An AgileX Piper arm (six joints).
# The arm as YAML. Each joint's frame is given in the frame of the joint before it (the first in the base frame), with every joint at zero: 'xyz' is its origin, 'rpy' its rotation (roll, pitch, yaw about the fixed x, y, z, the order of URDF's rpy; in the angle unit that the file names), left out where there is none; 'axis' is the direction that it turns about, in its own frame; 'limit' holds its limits. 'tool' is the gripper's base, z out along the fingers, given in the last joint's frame.
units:
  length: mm
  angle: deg
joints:
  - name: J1
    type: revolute
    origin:
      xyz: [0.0, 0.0, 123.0]
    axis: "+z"
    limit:
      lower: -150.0
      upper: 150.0
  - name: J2
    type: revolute
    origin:
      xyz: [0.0, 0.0, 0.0]
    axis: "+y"
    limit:
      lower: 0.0
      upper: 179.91
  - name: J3
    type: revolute
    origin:
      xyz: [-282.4, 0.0, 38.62]
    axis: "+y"
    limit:
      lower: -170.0
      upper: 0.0
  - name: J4
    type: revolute
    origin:
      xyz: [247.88, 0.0, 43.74]
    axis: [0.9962, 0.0, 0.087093]
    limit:
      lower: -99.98
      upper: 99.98
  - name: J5
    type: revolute
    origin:
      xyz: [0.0, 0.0, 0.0]
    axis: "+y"
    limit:
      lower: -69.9
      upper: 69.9
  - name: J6
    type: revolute
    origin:
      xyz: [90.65, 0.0, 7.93]
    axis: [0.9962, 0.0, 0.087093]
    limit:
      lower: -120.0
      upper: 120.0
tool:
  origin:
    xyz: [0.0, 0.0, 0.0]
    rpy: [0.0, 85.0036, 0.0]
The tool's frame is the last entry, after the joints.
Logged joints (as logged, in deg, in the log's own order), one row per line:
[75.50 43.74 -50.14 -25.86 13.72 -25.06]
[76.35 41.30 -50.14 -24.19 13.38 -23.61]
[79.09 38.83 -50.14 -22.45 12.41 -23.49]
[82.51 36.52 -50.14 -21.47 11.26 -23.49]
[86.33 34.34 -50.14 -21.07 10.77 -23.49]
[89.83 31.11 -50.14 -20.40 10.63 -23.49]
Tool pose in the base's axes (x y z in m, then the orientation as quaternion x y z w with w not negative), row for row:
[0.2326 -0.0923 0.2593 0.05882 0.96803 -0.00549 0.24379]
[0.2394 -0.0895 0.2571 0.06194 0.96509 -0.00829 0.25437]
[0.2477 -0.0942 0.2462 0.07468 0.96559 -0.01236 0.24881]
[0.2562 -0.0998 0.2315 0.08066 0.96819 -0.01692 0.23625]
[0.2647 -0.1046 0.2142 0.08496 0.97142 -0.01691 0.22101]
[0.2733 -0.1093 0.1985 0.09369 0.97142 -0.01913 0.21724]
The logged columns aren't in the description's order. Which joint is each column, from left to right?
Columns, left to right: J2, J5, J3, J6, J4, J1.
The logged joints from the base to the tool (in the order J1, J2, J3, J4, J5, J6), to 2 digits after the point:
[-25.06 75.50 -50.14 13.72 43.74 -25.86]
[-23.61 76.35 -50.14 13.38 41.30 -24.19]
[-23.49 79.09 -50.14 12.41 38.83 -22.45]
[-23.49 82.51 -50.14 11.26 36.52 -21.47]
[-23.49 86.33 -50.14 10.77 34.34 -21.07]
[-23.49 89.83 -50.14 10.63 31.11 -20.40]

